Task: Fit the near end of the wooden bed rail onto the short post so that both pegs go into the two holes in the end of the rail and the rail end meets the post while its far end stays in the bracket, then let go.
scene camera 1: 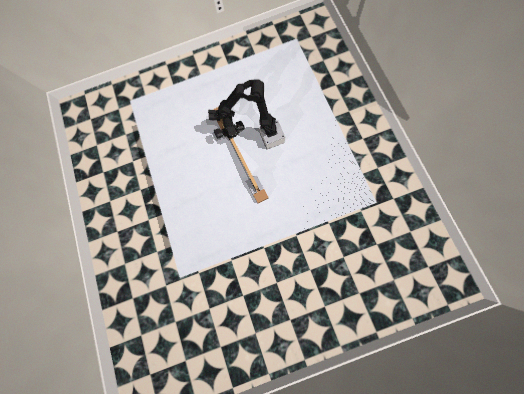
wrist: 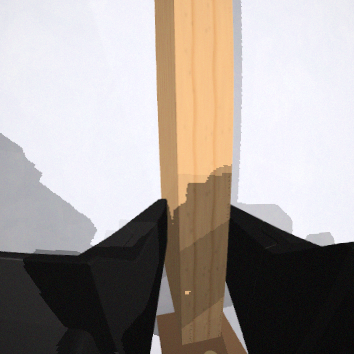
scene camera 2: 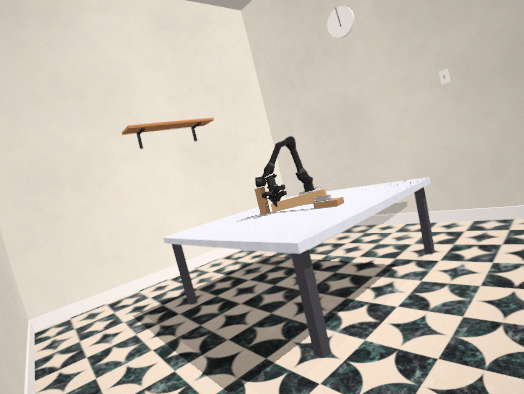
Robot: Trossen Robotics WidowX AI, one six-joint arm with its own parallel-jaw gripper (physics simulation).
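Seen in the pictures: gripper, fingertip midpoint: point(scene camera 1: 231, 138) point(wrist: 187, 206) point(scene camera 2: 278, 206); arm's base, link origin: point(scene camera 1: 271, 131) point(scene camera 2: 309, 190).
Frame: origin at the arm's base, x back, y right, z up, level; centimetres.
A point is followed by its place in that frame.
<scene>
The wooden bed rail point(scene camera 1: 243, 159) {x -22.5, y -11.6, z 0.5 cm} point(scene camera 2: 300, 200) {x -24.0, y -12.8, z -2.4 cm} point(wrist: 204, 115) {x -25.0, y 3.2, z -0.9 cm} runs from near the short post to the grey bracket point(scene camera 2: 322, 198) {x -22.1, y -29.4, z -3.1 cm}, where its far end sits. My gripper point(scene camera 1: 229, 133) {x -25.7, y 7.0, z -4.5 cm} point(scene camera 2: 275, 201) {x -25.7, y 7.0, z -4.5 cm} point(wrist: 187, 206) {x -25.7, y 7.0, z -4.5 cm} is shut on the rail near its near end, one finger against each side. The short post point(scene camera 2: 261, 201) {x -30.2, y 17.1, z 0.9 cm} point(wrist: 167, 332) {x -25.6, y 16.6, z -6.1 cm} stands upright in scene camera 2. In the wrist view the rail's near end overlaps the post, and part of one peg point(wrist: 210, 352) {x -27.5, y 15.1, z -3.0 cm} shows beside it. The holes are hidden, and whether the rail end touches the post cannot be told.
A brown wooden block point(scene camera 1: 260, 196) {x -20.4, y -36.4, z -4.5 cm} point(scene camera 2: 330, 203) {x -24.1, y -35.3, z -6.0 cm} is at the rail's far end beside the bracket. The arm's grey base point(scene camera 1: 273, 140) {x -0.7, y -6.3, z 0.1 cm} stands on the white table point(scene camera 1: 200, 220) {x -61.8, y -37.1, z -8.0 cm} point(scene camera 2: 240, 232) {x -71.7, y -12.9, z -8.0 cm}, to one side of the rail. A wall shelf point(scene camera 2: 168, 125) hangs beyond the table.
</scene>
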